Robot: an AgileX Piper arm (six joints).
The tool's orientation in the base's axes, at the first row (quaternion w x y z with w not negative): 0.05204, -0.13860, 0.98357, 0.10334
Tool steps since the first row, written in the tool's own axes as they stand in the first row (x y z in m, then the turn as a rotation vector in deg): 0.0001, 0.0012, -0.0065, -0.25, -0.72, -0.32; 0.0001, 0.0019, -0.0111, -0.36, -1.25, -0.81; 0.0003, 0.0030, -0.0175, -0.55, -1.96, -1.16; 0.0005, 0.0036, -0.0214, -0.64, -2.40, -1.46; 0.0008, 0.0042, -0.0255, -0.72, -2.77, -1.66; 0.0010, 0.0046, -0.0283, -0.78, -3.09, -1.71
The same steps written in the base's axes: -0.0009, -0.0003, 0.0065, 0.42, -0.68, 0.21; -0.0015, -0.0007, 0.0111, 0.64, -1.26, 0.60; -0.0024, -0.0011, 0.0176, 1.00, -1.95, 0.83; -0.0031, -0.0014, 0.0214, 1.18, -2.41, 1.05; -0.0038, -0.0018, 0.0255, 1.35, -2.78, 1.19; -0.0043, -0.0021, 0.0283, 1.50, -3.07, 1.18
